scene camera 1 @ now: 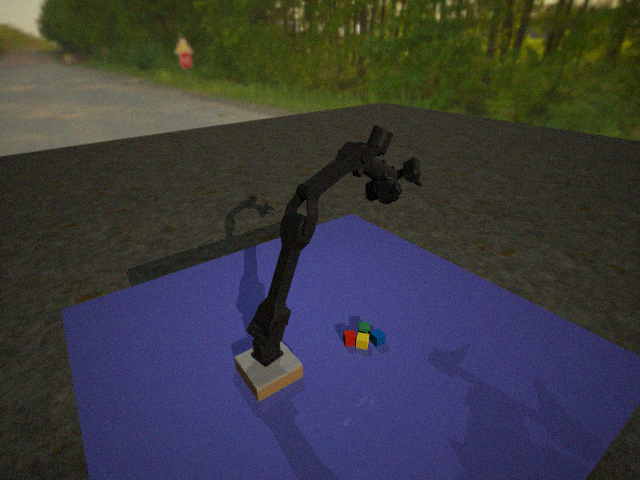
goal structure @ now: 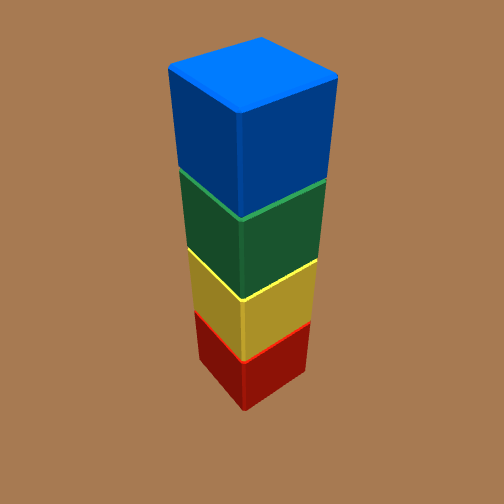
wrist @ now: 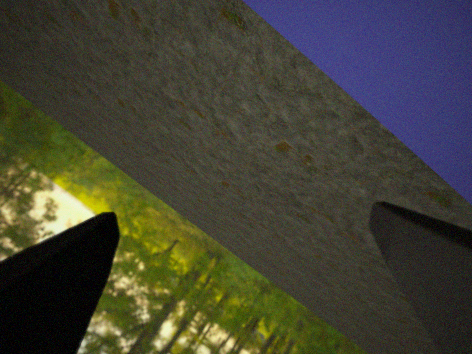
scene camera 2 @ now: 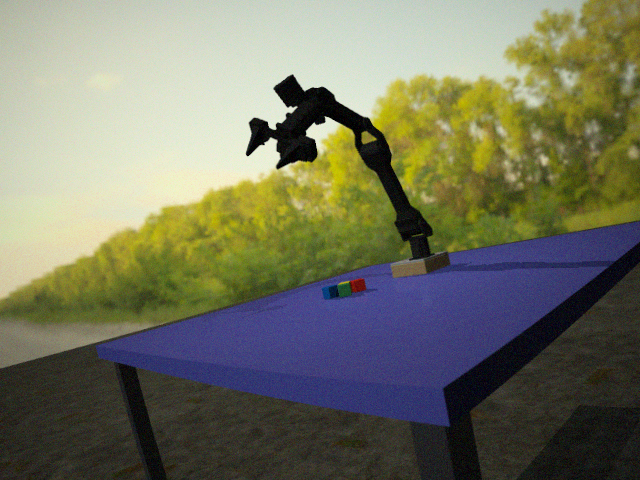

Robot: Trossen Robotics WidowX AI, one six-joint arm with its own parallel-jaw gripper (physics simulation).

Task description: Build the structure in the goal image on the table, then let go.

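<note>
A red cube (scene camera 1: 349, 338) (scene camera 2: 358, 285), a yellow cube (scene camera 1: 362, 342), a green cube (scene camera 1: 364, 327) (scene camera 2: 344, 289) and a blue cube (scene camera 1: 378, 337) (scene camera 2: 329, 292) lie close together on the table. In scene camera 1, yellow is in front of green, with red left and blue right; small gaps or contacts are hard to tell. In scene camera 2, yellow is mostly hidden behind green. My gripper (scene camera 1: 405, 193) (scene camera 2: 263, 161) (wrist: 246, 219) is open and empty, high above the table and well away from the cubes. The wrist view does not show the cubes.
The blue table (scene camera 1: 170, 320) (scene camera 2: 268, 356) (wrist: 420, 75) carries the arm's base block (scene camera 1: 280, 383) (scene camera 2: 409, 268), left of the cubes in scene camera 1. Dark arm shadows fall across the table. Grey ground lies beyond the table's edges.
</note>
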